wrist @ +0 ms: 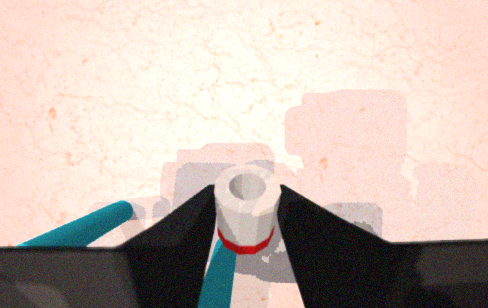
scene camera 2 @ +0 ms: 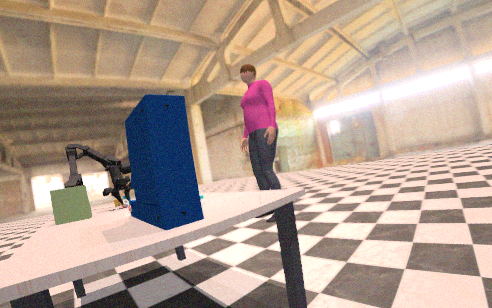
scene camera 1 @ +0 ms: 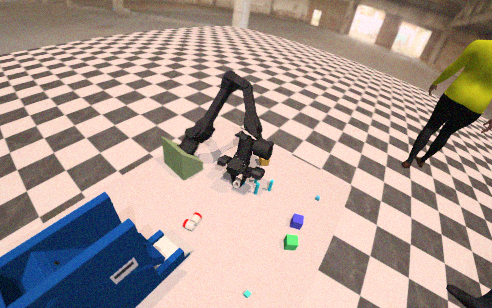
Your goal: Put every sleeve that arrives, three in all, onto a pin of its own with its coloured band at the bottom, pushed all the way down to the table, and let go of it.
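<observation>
My gripper [scene camera 1: 237,182] [wrist: 246,192] is shut on a white sleeve [scene camera 1: 236,184] [wrist: 246,217]. In the wrist view the sleeve is held upright, its open end up and its red band at the bottom. A teal pin [wrist: 218,280] shows below and behind the held sleeve; whether they touch is hidden. Another teal pin [wrist: 82,227] stands to the left in that view. In scene camera 1, teal pins [scene camera 1: 256,188] [scene camera 1: 270,185] stand bare just right of the gripper, with part of another behind. Two white sleeves with red bands [scene camera 1: 192,221] lie on their sides, close together, on the table.
A blue dispenser [scene camera 1: 75,255] [scene camera 2: 165,160] with a short chute stands on the table [scene camera 2: 240,205]. A green panel [scene camera 1: 181,162] [scene camera 2: 71,205] stands by the arm's base. An orange block [scene camera 1: 264,162], purple cube [scene camera 1: 297,221], green cube [scene camera 1: 291,242] and small cyan pieces [scene camera 1: 317,198] [scene camera 1: 247,294] also lie there.
</observation>
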